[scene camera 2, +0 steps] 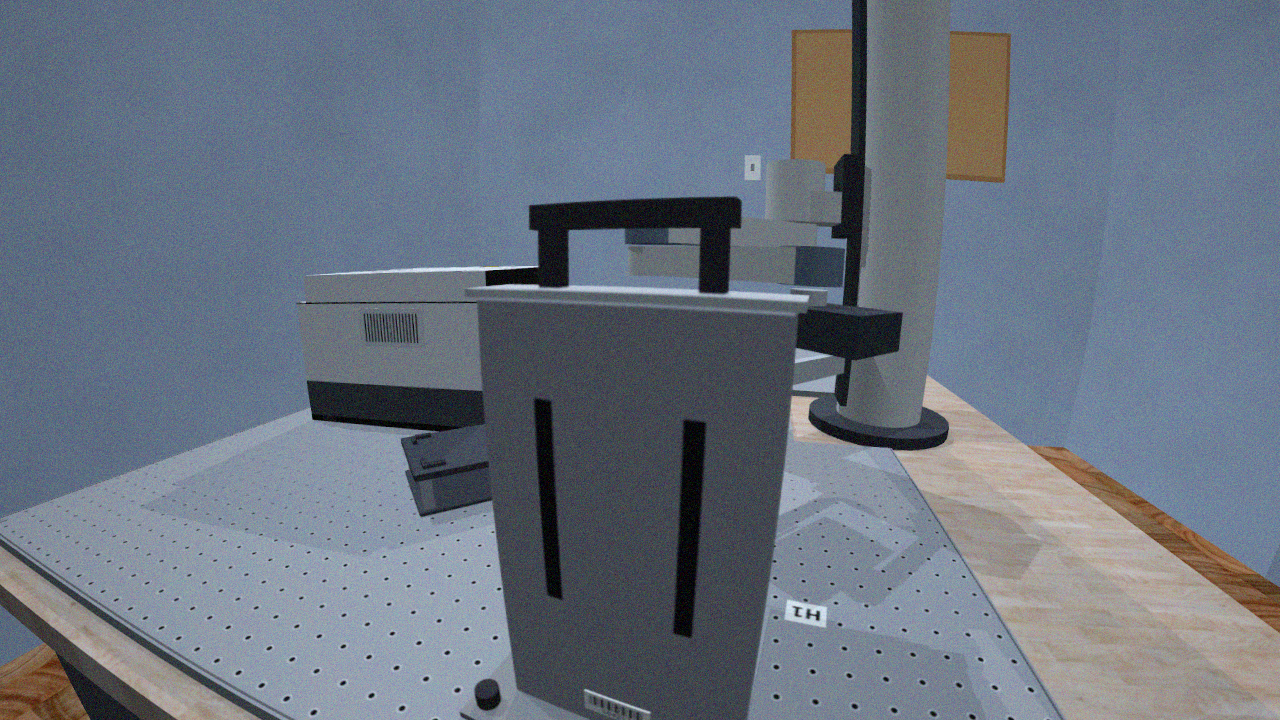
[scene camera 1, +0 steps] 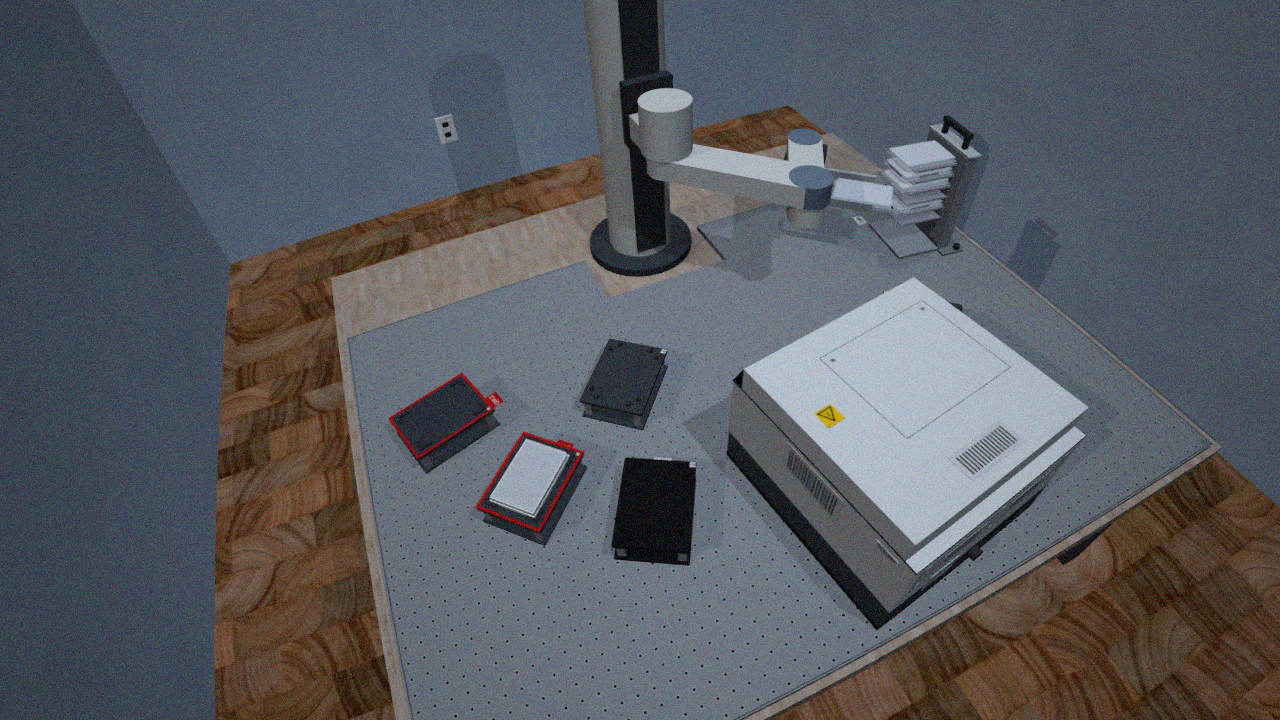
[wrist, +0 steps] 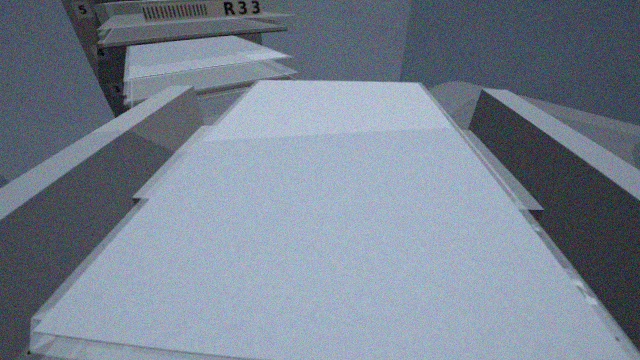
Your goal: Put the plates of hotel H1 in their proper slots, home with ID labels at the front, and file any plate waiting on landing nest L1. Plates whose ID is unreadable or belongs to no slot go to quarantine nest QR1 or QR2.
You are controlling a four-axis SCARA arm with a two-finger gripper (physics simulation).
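My gripper is shut on a white lidded plate, held level; no ID on it is readable. It is close in front of hotel H1, which stands off to the left in the wrist view. A plate labelled R33 sits in the hotel near number 5. Another plate sits below it, its ID unseen. Scene camera 2 sees the hotel's back, which hides the fingers. A red-rimmed nest holds a white plate. The second red-rimmed nest is empty.
A dark nest and a black nest stand mid-table. A large white instrument stands on the hotel's side of the table. The arm's column rises at the back. Nest labels are too small to read.
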